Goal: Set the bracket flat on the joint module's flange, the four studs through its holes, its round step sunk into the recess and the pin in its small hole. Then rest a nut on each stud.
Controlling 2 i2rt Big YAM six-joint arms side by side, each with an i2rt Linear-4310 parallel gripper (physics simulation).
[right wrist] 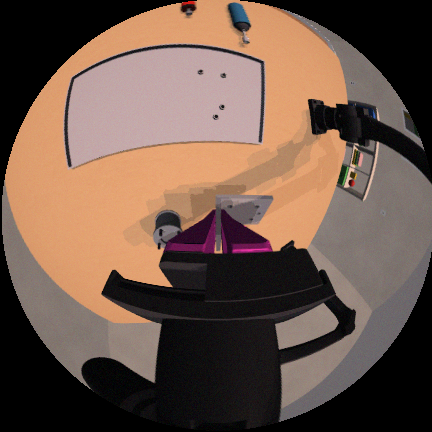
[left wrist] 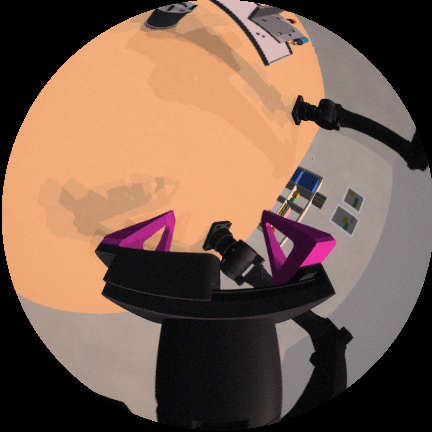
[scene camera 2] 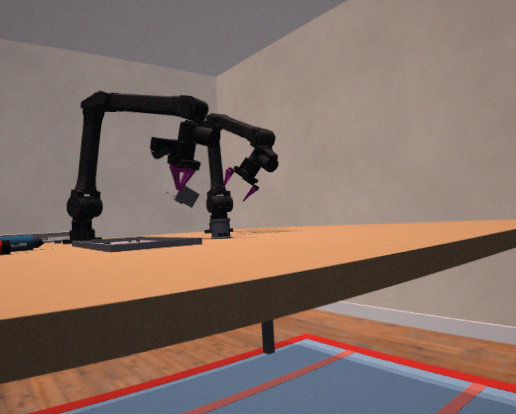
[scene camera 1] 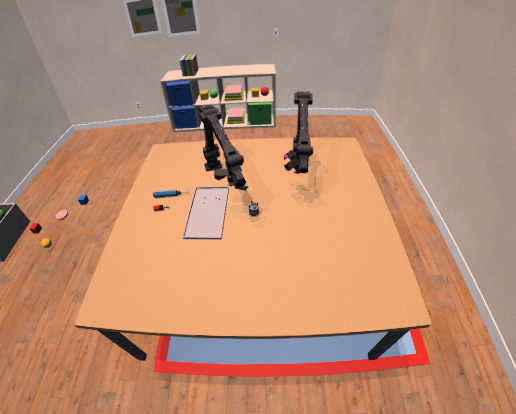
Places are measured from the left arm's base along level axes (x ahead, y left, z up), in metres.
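Pixels of known places: left gripper, fingertip midpoint: (left wrist: 217,214) (scene camera 2: 233,194); right gripper, fingertip midpoint: (right wrist: 217,214) (scene camera 2: 179,190); left arm's base at its link origin: (right wrist: 285,249) (left wrist: 215,234); right arm's base at its link origin: (right wrist: 316,116) (left wrist: 297,109) (scene camera 1: 213,166).
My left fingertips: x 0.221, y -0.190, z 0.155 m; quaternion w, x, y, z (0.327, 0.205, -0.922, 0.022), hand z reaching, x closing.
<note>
Ahead of a thing's pixels: the offset from my left fingertips to its top centre. "spot": to the spot under its first point.
The grey bracket (scene camera 2: 187,197) (left wrist: 274,26) (right wrist: 247,206) is a bent plate with holes, tilted in the air. My right gripper (scene camera 2: 179,189) (right wrist: 217,214) is shut on one leg of it. The dark joint module @[dx +0.148, dy -0.292, dz -0.081 m] (scene camera 1: 254,209) (scene camera 2: 220,228) (left wrist: 167,17) (right wrist: 168,222) stands upright on the table, its studs partly visible in the right wrist view, below and to the left of the bracket there. Its recess and pin are not clear. Several small nuts @[dx -0.090, dy -0.538, dz -0.145 m] (scene camera 1: 204,198) @[dx -0.061, dy -0.470, dz -0.145 m] (right wrist: 222,107) lie on the pale tray @[dx +0.030, dy -0.549, dz -0.139 m] (scene camera 1: 202,225) (right wrist: 125,110). My left gripper (scene camera 2: 234,193) (left wrist: 217,214) is open and empty, away from the module.
A blue-handled tool @[spot: dx -0.202, dy -0.768, dz -0.120 m] (scene camera 1: 166,193) (right wrist: 239,16) and a smaller red one @[dx -0.104, dy -0.817, dz -0.120 m] (scene camera 1: 158,207) (right wrist: 188,7) lie beyond the tray's far side in the right wrist view. The low dark-rimmed tray lies left of the module in scene camera 1. A shelf (scene camera 1: 220,73) stands behind the table.
</note>
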